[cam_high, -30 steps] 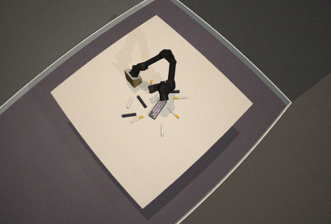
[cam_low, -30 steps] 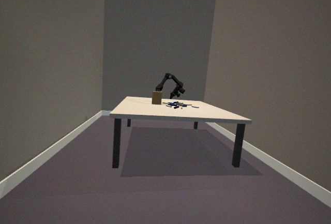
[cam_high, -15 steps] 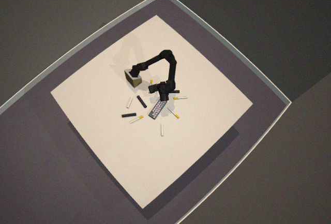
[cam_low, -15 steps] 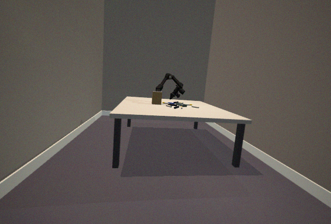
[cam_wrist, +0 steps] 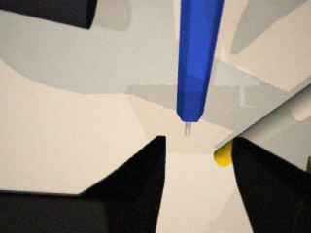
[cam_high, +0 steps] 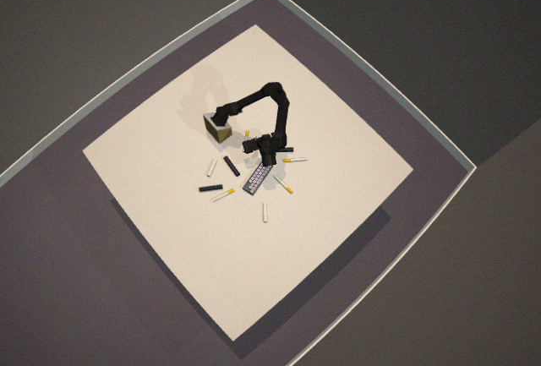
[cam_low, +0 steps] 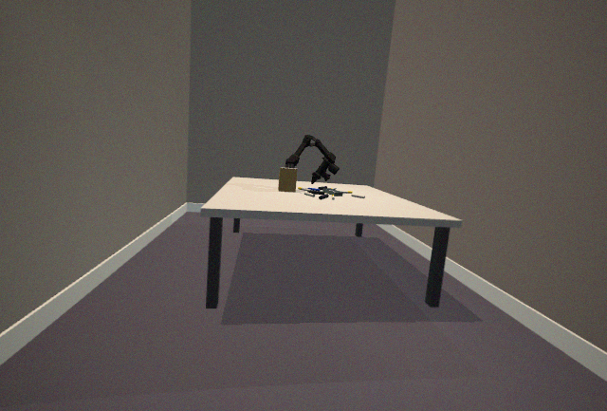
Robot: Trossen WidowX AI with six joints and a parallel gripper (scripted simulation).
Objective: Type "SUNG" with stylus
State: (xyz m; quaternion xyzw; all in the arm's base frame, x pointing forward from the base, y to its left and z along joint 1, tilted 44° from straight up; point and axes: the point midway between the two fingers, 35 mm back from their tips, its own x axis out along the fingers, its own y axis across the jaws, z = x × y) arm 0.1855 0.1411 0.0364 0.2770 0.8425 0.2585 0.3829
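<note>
Right now the blue stylus is 4 cm below my gripper tip, 2 cm behind it and 1 cm to the left of it. The rest, counted from my gripper tip: S key (17 cm ahead, 12 cm to the right, 4 cm below).
</note>
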